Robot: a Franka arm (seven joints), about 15 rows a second.
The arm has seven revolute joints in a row. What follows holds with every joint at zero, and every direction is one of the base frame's. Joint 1 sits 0.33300 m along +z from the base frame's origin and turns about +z. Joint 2 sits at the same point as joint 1 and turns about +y. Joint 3 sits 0.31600 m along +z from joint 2 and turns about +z. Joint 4 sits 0.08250 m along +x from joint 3 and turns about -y. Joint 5 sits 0.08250 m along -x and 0.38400 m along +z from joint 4 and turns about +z. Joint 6 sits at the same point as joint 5 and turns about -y. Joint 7 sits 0.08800 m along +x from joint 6 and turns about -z. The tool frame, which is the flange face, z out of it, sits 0.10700 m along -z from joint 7; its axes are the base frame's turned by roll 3.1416, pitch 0.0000 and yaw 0.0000 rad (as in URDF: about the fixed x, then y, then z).
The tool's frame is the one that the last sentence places.
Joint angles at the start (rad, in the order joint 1, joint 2, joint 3, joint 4, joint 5, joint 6, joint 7):
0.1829, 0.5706, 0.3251, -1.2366, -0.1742, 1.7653, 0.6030
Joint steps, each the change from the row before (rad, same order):
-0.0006, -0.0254, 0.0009, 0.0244, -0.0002, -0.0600, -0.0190
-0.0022, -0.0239, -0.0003, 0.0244, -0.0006, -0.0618, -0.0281
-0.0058, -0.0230, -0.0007, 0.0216, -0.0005, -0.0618, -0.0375
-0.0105, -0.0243, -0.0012, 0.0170, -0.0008, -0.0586, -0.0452
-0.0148, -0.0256, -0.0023, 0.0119, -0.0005, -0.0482, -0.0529
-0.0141, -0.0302, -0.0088, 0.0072, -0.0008, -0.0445, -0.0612
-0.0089, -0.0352, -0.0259, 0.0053, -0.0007, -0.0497, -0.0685
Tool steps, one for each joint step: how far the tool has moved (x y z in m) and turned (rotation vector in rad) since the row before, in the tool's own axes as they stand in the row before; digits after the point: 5 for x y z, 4 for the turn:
-0.00575, 0.00510, -0.02393, -0.0133, -0.0051, -0.0148
-0.00603, 0.00728, -0.02238, -0.0151, -0.0082, -0.0210
-0.00619, 0.00996, -0.02004, -0.0160, -0.0123, -0.0266
-0.00641, 0.01305, -0.01847, -0.0157, -0.0132, -0.0295
-0.00616, 0.01550, -0.01714, -0.0121, -0.0085, -0.0324
-0.00761, 0.01778, -0.01721, -0.0136, -0.0058, -0.0355
-0.00965, 0.02273, -0.01726, -0.0198, -0.0095, -0.0310

